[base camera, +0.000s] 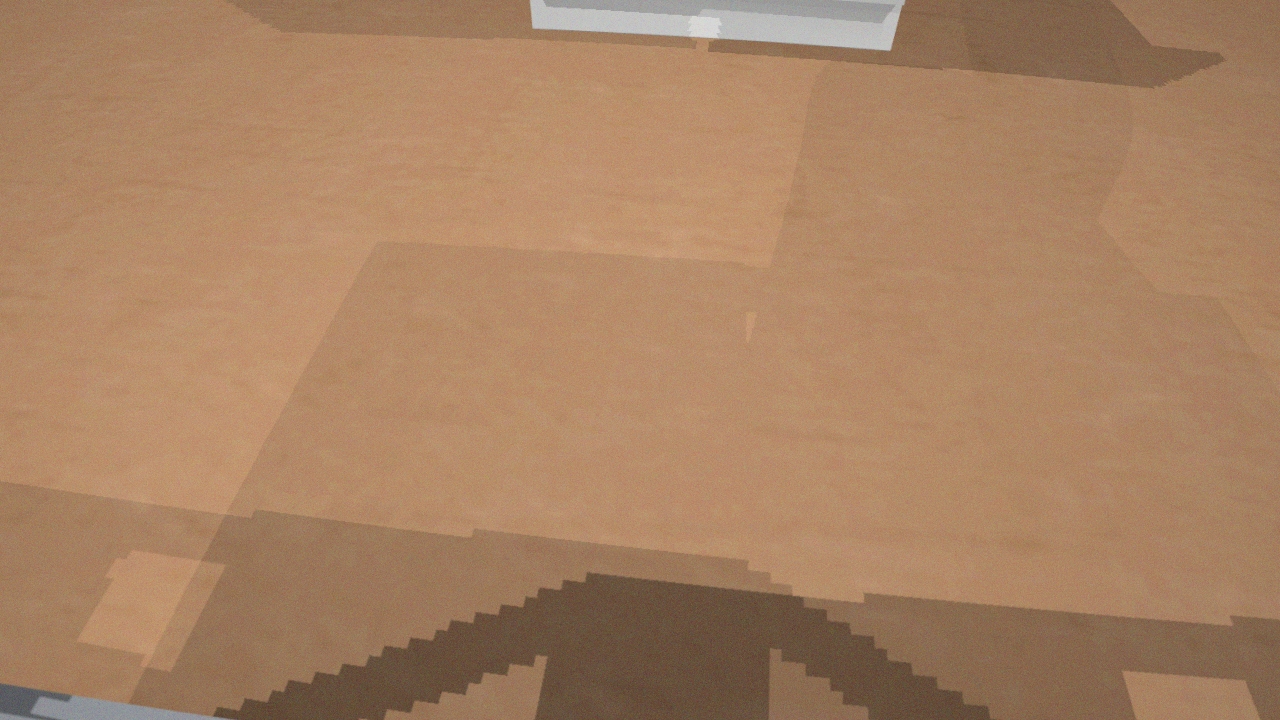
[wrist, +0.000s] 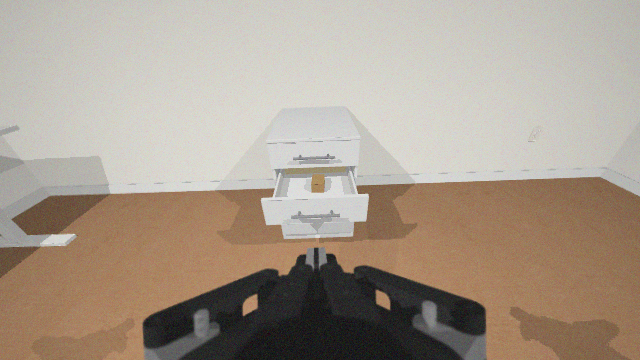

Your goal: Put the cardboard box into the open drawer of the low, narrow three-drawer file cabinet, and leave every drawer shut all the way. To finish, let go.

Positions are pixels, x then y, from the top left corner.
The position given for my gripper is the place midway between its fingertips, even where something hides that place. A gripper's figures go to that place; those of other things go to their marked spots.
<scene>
My gripper [wrist: 316, 260] is 18 cm from the lens. A drawer [wrist: 293, 202] is 84 cm from the lens. A drawer [wrist: 344, 152] is 100 cm from the lens.
</scene>
